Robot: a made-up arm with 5 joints.
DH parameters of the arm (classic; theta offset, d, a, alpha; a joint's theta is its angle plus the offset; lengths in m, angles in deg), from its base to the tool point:
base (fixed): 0 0 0 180
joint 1: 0 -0.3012 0.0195 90
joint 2: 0 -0.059 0.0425 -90
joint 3: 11.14 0 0.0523 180
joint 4: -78.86 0.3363 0.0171 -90
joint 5: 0 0.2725 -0.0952 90
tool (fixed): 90 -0.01 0 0
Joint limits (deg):
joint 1: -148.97..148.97
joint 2: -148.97..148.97
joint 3: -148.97..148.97
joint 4: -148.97..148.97
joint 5: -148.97..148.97
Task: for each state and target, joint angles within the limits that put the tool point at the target. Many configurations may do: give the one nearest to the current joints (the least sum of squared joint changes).
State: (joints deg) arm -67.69 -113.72 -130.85 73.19 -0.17
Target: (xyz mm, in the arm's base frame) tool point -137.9 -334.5 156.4
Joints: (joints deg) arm -50.76 -74.55 -116.11 68.22 -7.47
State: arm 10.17 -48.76 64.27 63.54 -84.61
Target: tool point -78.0 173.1 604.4
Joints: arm 25.49 -73.94 31.34 84.44 -74.62
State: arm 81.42 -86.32 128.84 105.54 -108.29
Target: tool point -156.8 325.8 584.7
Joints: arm 110.95 -84.48 112.72 99.97 -147.61
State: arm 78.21 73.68 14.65 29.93 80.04
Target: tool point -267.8 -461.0 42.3
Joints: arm 101.96 79.35 30.01 14.82 86.73
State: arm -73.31 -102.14 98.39 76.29 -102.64
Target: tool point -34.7 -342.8 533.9
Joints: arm -53.63 -104.69 86.37 83.49 -104.67
